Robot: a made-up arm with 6 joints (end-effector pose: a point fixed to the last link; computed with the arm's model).
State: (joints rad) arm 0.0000 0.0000 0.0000 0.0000 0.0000 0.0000
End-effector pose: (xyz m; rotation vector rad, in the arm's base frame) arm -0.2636 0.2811 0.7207 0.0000 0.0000 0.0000
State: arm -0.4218 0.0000 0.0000 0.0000 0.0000 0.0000
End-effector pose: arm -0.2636 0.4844 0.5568 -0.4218 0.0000 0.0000
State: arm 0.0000 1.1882 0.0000 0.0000 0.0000 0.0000
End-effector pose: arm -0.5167 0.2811 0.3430 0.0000 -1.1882 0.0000
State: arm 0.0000 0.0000 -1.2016 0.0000 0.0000 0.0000
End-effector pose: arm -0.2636 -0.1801 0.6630 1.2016 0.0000 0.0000
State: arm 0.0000 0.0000 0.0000 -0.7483 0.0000 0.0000
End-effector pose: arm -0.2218 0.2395 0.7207 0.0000 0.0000 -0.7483
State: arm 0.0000 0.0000 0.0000 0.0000 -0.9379 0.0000
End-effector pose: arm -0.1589 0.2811 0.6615 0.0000 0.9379 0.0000
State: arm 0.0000 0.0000 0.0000 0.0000 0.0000 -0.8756
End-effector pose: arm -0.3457 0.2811 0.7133 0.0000 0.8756 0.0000
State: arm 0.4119 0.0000 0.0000 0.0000 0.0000 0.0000
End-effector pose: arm -0.2636 0.0347 0.7867 0.4119 0.0000 0.0000
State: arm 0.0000 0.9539 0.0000 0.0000 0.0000 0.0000
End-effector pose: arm -0.5060 0.2811 0.4373 0.0000 -0.9539 0.0000
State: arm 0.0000 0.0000 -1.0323 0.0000 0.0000 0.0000
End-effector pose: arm -0.2636 -0.1243 0.7046 1.0323 0.0000 0.0000
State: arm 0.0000 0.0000 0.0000 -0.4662 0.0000 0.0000
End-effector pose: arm -0.2338 0.2588 0.7207 0.0000 0.0000 -0.4662
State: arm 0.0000 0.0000 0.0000 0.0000 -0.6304 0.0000
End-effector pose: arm -0.1864 0.2811 0.6916 0.0000 0.6304 0.0000
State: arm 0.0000 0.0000 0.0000 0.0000 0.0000 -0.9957
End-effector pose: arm -0.3564 0.2811 0.7179 0.0000 0.9957 0.0000
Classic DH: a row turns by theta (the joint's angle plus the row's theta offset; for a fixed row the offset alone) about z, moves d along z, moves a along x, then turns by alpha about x. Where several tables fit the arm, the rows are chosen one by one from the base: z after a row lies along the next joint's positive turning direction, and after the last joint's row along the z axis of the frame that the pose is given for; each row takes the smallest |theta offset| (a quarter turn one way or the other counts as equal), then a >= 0, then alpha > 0; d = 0 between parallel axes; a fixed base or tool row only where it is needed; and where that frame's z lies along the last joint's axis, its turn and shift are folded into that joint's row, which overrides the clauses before.
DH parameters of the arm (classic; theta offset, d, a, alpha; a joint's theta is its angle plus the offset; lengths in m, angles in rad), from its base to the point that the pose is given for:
base (fixed): 1.5708 0.164 0 1.5708
joint 1: 1.5708 -0.1106 0.1805 -1.5708
joint 2: 0 -0.0926 0.0109 -1.5708
joint 3: 1.5708 0.1851 0.1145 1.5708
joint 4: -1.5708 0.2324 0.026 1.5708
joint 5: -1.3755 0 -0.2211 0
joint 6: 1.3755 -0.074 0.049 -1.5708
tool (fixed): 0 -0.084 0 0

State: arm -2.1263 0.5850 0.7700 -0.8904 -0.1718 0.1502
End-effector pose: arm -0.2918 0.0302 -0.3570 -2.1418 -1.7139 0.2939
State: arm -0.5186 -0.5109 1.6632 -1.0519 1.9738 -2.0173
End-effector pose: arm -0.3806 0.1087 0.1699 -2.0831 -0.5838 -0.3060
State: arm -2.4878 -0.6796 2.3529 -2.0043 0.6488 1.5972
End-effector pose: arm -0.4490 -0.3118 0.0767 -0.6340 -0.5141 -1.9668
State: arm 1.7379 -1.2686 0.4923 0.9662 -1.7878 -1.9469
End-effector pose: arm -0.0221 -0.4049 0.6714 2.6413 -0.9232 -0.8446
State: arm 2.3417 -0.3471 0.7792 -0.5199 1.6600 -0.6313
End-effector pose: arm -0.3314 -0.4251 0.2669 1.2772 -0.4376 -0.7545
